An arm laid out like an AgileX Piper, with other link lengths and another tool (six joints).
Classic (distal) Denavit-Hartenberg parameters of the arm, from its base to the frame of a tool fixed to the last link. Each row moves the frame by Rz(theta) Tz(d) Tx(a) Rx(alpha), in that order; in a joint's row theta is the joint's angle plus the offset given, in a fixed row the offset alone. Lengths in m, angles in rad.
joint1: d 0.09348; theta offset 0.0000; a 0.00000; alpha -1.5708
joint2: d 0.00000; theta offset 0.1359; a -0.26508; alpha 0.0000
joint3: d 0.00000; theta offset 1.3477; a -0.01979; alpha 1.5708
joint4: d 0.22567; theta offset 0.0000; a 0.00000; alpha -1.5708
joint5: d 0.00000; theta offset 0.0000; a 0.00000; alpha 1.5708
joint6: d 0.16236; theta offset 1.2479; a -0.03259; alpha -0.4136
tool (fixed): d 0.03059; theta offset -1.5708; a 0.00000; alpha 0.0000
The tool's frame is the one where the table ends.
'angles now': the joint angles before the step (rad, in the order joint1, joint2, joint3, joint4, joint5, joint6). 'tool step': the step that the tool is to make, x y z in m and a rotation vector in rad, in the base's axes. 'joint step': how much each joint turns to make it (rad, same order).
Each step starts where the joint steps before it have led.
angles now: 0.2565, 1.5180, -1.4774, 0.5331, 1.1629, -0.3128
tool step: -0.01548, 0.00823, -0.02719, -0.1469, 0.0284, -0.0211
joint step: 0.1422, -0.0117, 0.0701, -0.2041, -0.0527, 0.1682
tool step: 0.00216, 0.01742, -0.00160, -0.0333, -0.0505, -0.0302
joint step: 0.1065, 0.0147, 0.0020, -0.1153, -0.0829, 0.1368
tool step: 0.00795, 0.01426, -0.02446, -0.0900, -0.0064, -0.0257
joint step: 0.0908, 0.0788, 0.0000, -0.1461, -0.0537, 0.1369
